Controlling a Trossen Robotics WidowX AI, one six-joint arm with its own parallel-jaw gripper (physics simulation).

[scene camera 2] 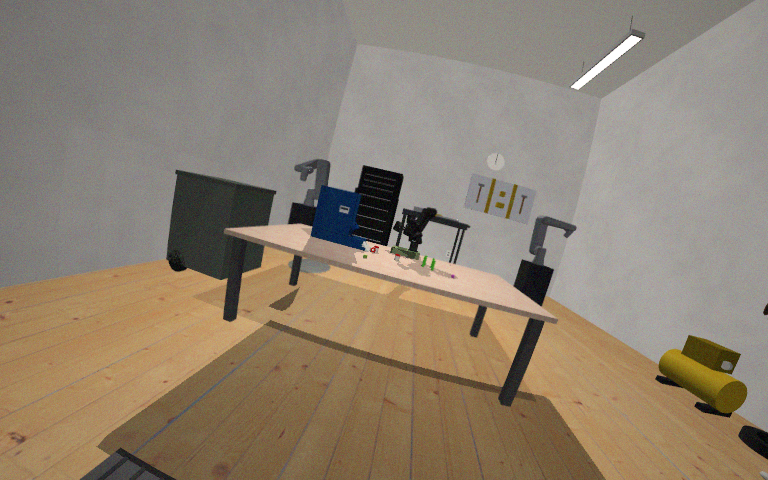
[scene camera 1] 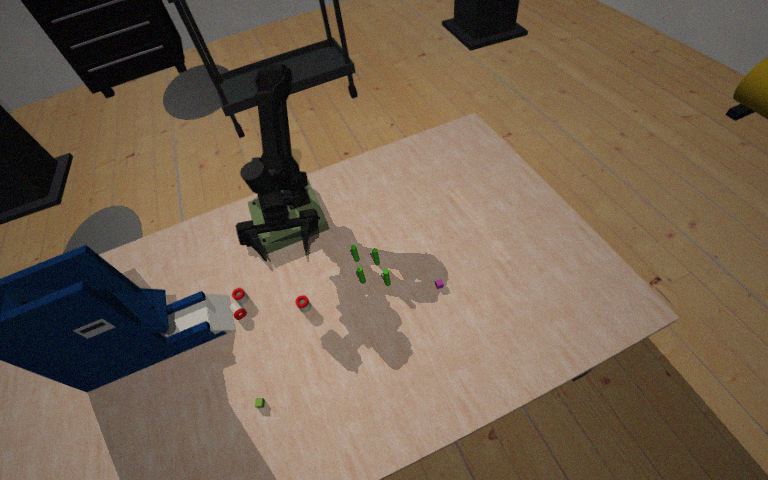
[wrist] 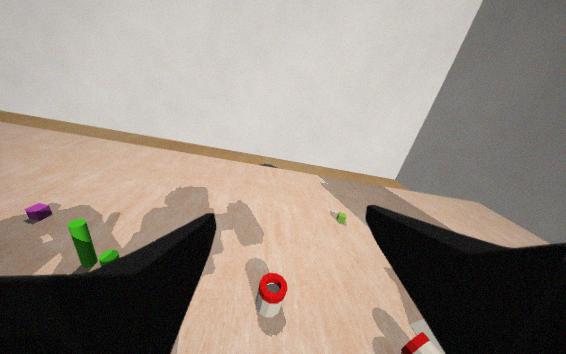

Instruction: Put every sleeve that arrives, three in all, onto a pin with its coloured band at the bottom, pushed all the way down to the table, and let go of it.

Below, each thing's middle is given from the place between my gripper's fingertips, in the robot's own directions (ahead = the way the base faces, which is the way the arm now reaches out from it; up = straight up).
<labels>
The blue feeder [scene camera 1: 78, 321] is 390 mm to the right of my hand.
</labels>
